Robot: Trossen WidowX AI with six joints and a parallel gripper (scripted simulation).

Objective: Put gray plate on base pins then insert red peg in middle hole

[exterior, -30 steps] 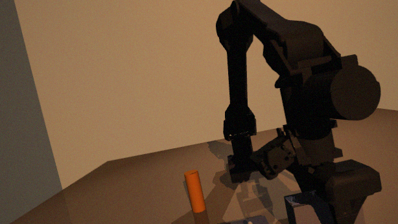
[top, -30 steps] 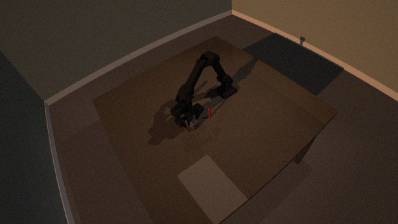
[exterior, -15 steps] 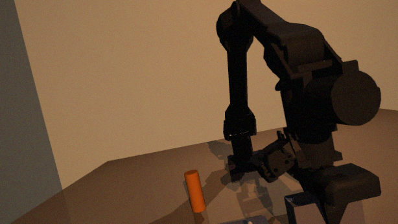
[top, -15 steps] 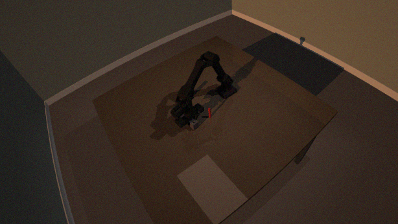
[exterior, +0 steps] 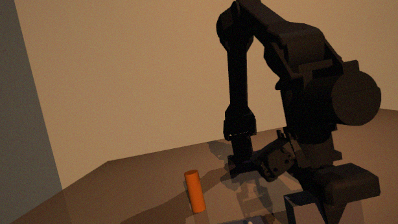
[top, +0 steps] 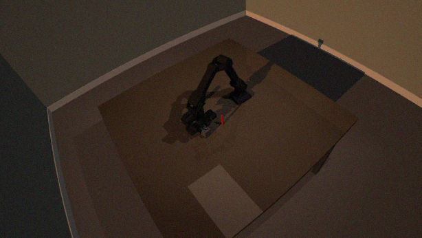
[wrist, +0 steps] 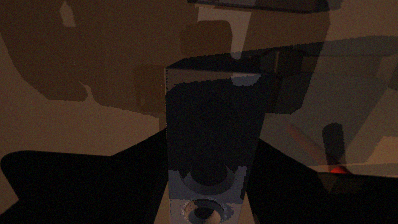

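Right now the base is 2 cm behind my gripper tip and 14 cm to the right of it. The rest, counted from my gripper tip: orange cylinder: 14 cm behind, 19 cm to the right, 3 cm above; gray plate: 3 cm above; red peg: 12 cm behind, 4 cm to the left, 3 cm above.
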